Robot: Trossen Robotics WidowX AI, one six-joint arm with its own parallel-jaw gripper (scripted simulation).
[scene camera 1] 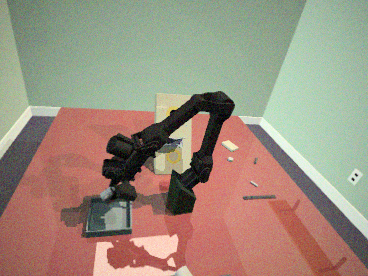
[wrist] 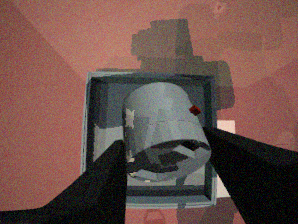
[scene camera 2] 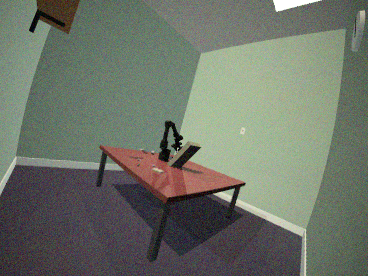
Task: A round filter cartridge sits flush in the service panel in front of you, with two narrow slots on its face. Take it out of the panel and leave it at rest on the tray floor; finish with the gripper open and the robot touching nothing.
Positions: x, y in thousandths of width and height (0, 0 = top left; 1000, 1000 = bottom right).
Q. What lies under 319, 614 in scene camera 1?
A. My gripper.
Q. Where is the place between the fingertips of my gripper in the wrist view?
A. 549, 627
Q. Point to a beige service panel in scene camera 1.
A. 455, 574
